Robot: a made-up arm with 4 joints.
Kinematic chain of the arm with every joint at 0, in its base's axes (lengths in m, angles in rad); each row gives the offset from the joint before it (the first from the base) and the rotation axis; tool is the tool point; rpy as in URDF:
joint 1: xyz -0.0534 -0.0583 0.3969 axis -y
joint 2: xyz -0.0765 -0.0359 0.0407 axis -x
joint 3: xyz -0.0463 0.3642 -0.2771 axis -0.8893 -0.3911 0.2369
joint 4: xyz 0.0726 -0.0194 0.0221 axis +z
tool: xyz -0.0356 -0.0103 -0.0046 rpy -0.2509 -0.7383 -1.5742
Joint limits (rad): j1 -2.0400..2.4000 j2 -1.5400..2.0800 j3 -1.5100..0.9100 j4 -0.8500..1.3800
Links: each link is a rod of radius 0.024 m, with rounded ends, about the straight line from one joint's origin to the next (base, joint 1, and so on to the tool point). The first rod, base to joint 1, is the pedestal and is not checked.
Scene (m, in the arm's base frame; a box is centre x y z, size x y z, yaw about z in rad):
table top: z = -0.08
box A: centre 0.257 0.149 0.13 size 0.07 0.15 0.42 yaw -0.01
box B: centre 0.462 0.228 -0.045 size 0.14 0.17 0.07 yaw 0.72
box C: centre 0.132 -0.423 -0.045 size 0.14 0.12 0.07 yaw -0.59
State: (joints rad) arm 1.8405 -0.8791 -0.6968 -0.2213
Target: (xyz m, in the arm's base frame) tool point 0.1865 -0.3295 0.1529
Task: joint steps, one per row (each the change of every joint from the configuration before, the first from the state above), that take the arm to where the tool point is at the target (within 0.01 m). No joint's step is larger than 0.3 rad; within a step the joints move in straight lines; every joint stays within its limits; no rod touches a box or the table.
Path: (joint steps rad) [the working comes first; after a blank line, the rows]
Joints at the target: 1.0473 1.4090 -0.7234 -0.0069
Straight joint move there: touches box A.

1: 0.0933 0.2677 -0.1178 -0.0257
2: 0.0932 0.2677 -0.1179 -0.0256
3: 0.0932 0.2677 -0.1178 -0.0257
4: 0.0933 0.2677 -0.1179 -0.0257
5: 0.0933 0.2677 -0.1178 -0.0257
6: 0.0932 0.2677 -0.1179 -0.0256
7: -0.2444 0.0885 0.1266 0.0689
8: -0.2444 0.0884 0.1265 0.0690
9: -0.2444 0.0885 0.1266 0.0690
10: -0.2065 0.1388 0.1003 0.0538
11: -0.2065 0.1389 0.1002 0.0538
12: -0.2065 0.1388 0.1003 0.0539

